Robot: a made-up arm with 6 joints.
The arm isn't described. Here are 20 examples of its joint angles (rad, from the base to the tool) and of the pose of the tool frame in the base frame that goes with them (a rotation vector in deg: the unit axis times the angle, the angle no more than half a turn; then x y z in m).
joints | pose
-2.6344 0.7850 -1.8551 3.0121 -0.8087 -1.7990 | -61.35 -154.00 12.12 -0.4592 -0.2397 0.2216
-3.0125 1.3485 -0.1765 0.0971 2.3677 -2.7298 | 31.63 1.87 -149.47 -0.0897 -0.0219 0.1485
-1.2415 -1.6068 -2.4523 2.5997 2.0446 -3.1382 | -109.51 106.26 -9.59 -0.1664 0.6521 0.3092
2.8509 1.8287 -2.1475 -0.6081 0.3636 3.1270 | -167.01 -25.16 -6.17 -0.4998 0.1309 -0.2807
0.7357 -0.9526 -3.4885 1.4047 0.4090 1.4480 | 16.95 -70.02 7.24 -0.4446 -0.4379 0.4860
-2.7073 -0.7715 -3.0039 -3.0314 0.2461 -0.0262 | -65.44 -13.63 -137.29 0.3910 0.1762 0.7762
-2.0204 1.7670 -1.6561 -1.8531 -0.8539 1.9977 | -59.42 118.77 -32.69 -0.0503 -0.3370 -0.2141
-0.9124 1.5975 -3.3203 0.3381 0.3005 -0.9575 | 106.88 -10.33 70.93 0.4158 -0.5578 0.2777
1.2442 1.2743 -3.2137 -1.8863 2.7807 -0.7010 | 102.59 15.77 -10.31 0.2479 0.4649 0.4003
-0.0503 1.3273 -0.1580 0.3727 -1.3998 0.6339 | 149.51 -62.45 26.41 0.1972 -0.0438 -0.0060
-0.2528 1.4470 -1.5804 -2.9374 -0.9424 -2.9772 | -151.16 47.43 67.05 0.3380 -0.0652 -0.0974
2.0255 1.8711 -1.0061 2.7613 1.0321 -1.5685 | -162.57 -57.20 29.43 -0.0511 0.0725 -0.2808
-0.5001 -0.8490 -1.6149 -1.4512 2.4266 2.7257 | -87.66 -117.80 62.96 -0.1318 -0.0451 0.7024
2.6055 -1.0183 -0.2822 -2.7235 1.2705 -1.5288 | -41.83 6.30 59.38 -0.0919 0.0829 0.4486
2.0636 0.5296 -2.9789 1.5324 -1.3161 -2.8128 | -92.90 -51.48 -131.51 -0.0694 0.3335 0.6830
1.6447 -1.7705 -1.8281 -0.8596 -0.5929 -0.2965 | 45.79 58.73 -142.59 -0.0315 -0.6029 0.4124
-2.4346 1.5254 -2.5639 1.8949 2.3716 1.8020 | 17.46 53.59 11.09 -0.4059 -0.4770 0.0994
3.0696 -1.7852 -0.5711 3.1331 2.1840 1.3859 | -67.11 60.72 -85.22 0.2681 -0.0202 0.5041
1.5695 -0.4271 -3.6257 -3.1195 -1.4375 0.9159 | -14.12 36.84 138.73 -0.0023 -0.2413 0.6953
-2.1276 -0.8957 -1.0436 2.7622 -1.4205 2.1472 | 122.98 -82.03 -28.80 -0.0229 0.0275 0.5210
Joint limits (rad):
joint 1: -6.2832..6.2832
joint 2: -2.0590..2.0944
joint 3: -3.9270..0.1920
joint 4: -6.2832..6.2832
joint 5: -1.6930..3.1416
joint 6: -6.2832..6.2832
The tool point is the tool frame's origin. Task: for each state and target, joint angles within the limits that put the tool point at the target. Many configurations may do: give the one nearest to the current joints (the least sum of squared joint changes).
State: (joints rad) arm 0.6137 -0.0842 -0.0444 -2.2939 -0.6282 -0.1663
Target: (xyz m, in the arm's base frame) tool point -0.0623 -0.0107 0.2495
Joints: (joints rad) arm 0.9370 -0.3761 0.1920 -2.7078 -0.7642 -0.1663
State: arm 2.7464 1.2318 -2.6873 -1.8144 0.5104 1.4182
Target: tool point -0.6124 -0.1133 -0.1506
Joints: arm 3.2804 1.6765 -2.3904 -1.8324 0.3912 1.4182
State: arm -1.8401 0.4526 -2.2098 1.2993 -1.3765 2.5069
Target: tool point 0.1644 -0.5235 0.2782
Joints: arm -1.1066 0.9662 -1.9228 1.3919 -1.4758 2.5069
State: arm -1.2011 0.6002 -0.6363 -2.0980 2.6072 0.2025
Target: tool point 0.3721 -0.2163 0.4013
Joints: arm -0.3621 0.3430 -1.0348 -2.3315 2.6302 0.2025
